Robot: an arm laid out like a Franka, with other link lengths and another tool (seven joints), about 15 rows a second.
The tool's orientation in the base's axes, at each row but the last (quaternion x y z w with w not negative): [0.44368 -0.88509 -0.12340 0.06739]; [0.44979 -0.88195 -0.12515 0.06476]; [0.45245 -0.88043 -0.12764 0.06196]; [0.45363 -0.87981 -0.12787 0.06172]
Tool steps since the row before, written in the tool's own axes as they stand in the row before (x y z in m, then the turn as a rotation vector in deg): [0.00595 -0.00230 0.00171 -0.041 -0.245 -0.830]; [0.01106 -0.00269 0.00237 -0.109 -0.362 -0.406]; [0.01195 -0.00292 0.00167 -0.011 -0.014 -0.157]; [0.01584 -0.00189 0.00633 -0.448 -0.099 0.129]
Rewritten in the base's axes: [-0.00218 -0.00583 -0.00222 0.403 -0.240 0.729]; [-0.00494 -0.01009 -0.00301 0.437 -0.182 0.289]; [-0.00506 -0.01106 -0.00250 0.053 -0.025 0.147]; [-0.00914 -0.01287 -0.00672 0.309 0.331 -0.148]
